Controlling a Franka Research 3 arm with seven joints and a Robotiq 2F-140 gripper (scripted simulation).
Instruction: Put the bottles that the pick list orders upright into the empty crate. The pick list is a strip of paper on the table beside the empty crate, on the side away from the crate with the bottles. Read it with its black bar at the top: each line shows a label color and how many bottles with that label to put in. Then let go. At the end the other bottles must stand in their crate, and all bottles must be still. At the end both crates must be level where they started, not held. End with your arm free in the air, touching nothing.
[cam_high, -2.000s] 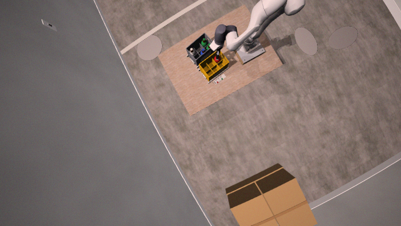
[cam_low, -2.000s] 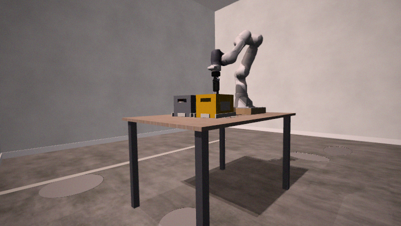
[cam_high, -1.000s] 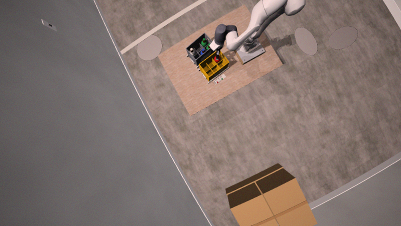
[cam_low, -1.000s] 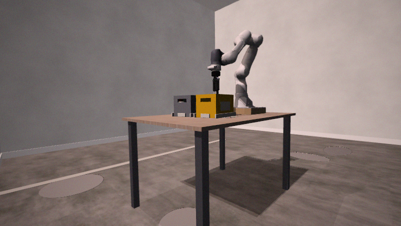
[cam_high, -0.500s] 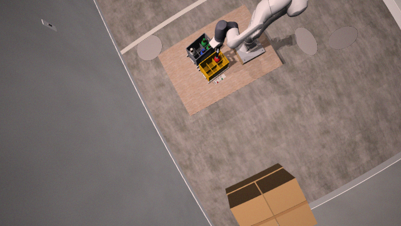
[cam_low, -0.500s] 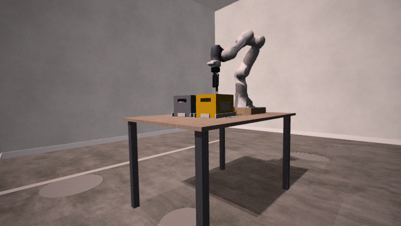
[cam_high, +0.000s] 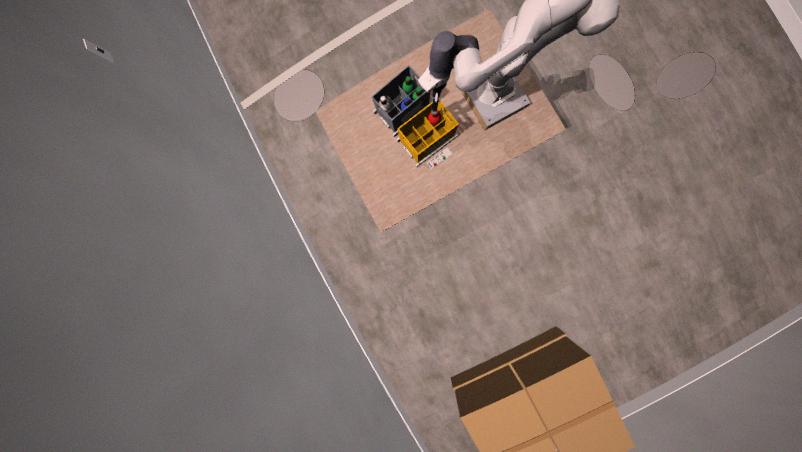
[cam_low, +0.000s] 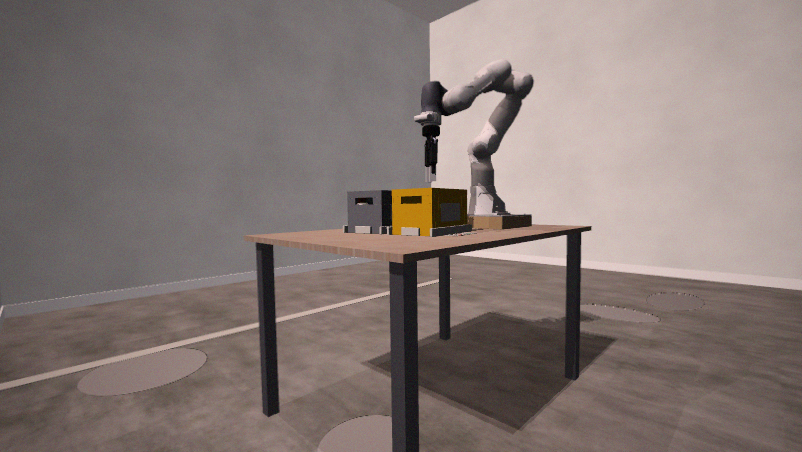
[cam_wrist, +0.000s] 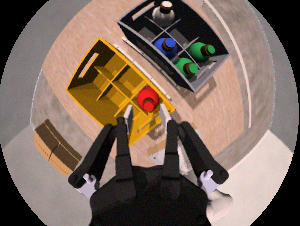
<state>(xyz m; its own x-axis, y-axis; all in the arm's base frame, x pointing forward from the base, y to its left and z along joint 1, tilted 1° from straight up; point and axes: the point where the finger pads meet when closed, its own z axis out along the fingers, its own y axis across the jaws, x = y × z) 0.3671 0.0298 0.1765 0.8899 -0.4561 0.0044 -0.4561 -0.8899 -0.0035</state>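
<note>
Right now my hand is 230 mm short of the white bottle, 190 mm to the left of it and 150 mm above it. The rest, counted from my hand: blue bottle: 110 mm ahead, 130 mm to the right, 150 mm below; then yellow crate: 60 mm ahead, 70 mm to the left, 160 mm below; then red bottle: 10 mm behind, 150 mm below.
</note>
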